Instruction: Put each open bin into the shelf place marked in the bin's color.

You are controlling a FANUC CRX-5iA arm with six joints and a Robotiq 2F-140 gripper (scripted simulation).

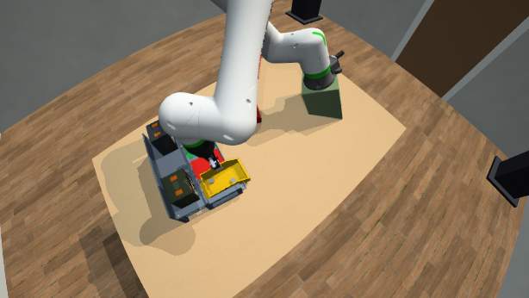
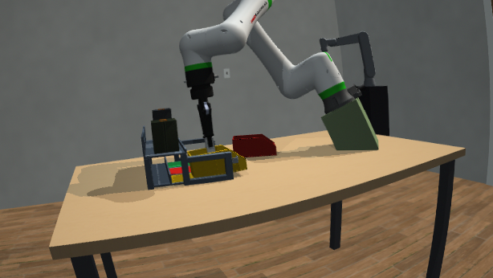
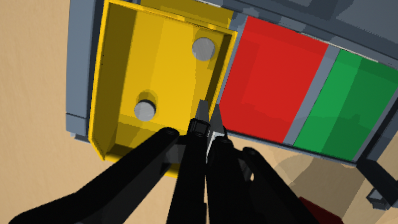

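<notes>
Now: the yellow bin 5 cm to the left of my hand and 4 cm below it. Also, from my hand: red bin 24 cm behind, 19 cm to the right, 5 cm below.
</notes>
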